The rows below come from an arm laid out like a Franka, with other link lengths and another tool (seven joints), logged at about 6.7 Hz.
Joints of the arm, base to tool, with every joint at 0 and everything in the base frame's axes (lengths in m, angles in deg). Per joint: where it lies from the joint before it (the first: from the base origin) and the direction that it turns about. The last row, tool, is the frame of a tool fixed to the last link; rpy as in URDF.
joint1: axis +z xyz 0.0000 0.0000 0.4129
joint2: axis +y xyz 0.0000 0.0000 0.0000
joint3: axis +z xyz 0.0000 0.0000 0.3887
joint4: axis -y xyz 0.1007 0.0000 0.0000
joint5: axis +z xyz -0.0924 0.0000 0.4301
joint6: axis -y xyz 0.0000 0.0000 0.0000
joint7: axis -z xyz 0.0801 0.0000 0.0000
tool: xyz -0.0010 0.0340 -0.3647 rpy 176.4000 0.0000 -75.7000
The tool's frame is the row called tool.
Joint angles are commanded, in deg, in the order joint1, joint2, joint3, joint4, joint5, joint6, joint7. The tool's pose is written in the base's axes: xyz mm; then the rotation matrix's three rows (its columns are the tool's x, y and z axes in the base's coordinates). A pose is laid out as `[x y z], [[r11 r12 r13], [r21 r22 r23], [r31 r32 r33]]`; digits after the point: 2 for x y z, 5 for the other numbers.
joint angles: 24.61, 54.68, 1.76, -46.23, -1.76, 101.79, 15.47
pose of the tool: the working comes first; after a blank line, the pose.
Where each joint sits with the arm in this pose, in the base's axes (m; each line is computed from the numbers above, not from the rounded line before):
joint1: 0.0000 0.0000 0.4129
joint2: 0.0000 0.0000 0.4129
joint3: 0.2883 0.1321 0.6376
joint4: 0.3400 0.1591 0.5555
joint5: 0.7366 0.3491 0.5649
joint6: 0.7366 0.3491 0.5649
joint7: 0.8086 0.3842 0.5662
the tool: 0.8074 0.4183 0.2015

[807.38 418.28 201.48], [[0.41930 -0.90693 -0.04073], [-0.90784 -0.41863 -0.02407], [0.00478 0.04707 -0.99888]]
